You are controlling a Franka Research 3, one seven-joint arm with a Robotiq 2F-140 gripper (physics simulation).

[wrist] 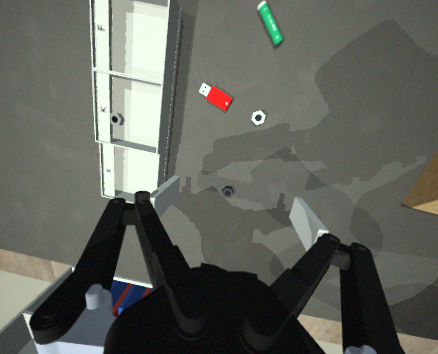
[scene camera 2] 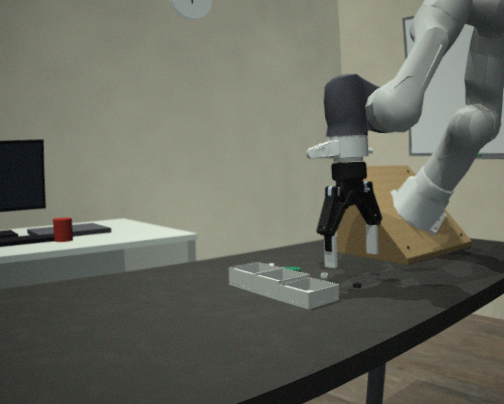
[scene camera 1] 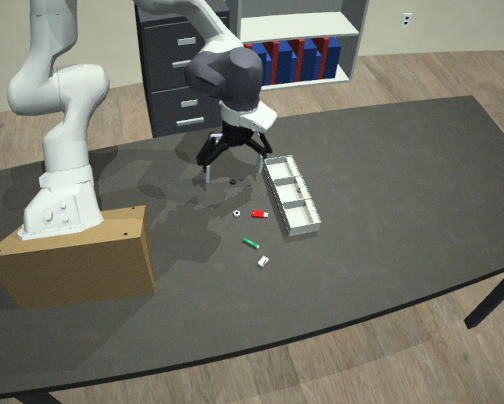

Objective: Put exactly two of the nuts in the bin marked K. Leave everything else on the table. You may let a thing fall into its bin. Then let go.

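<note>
A grey nut (scene camera 1: 299,190) (wrist: 117,119) lies in the middle compartment, bin K (wrist: 140,107), at its lettered side. A dark nut (scene camera 1: 233,182) (scene camera 2: 357,285) (wrist: 228,191) lies on the table between the tray and the wooden base. A white nut (scene camera 1: 236,213) (scene camera 2: 324,275) (wrist: 258,118) lies on the table beside the red USB stick. My gripper (scene camera 1: 233,172) (scene camera 2: 351,254) (wrist: 234,196) is wide open and empty, pointing down above the table, with the dark nut showing between its fingertips in the wrist view.
The three-compartment tray (scene camera 1: 304,232) (scene camera 2: 270,289) stands beside the gripper. A red USB stick (scene camera 1: 259,214) (wrist: 219,98), a green battery (scene camera 1: 251,243) (scene camera 2: 292,269) (wrist: 270,24) and a small white block (scene camera 1: 263,261) lie on the table. The wooden base (scene camera 1: 80,275) stands under the arm.
</note>
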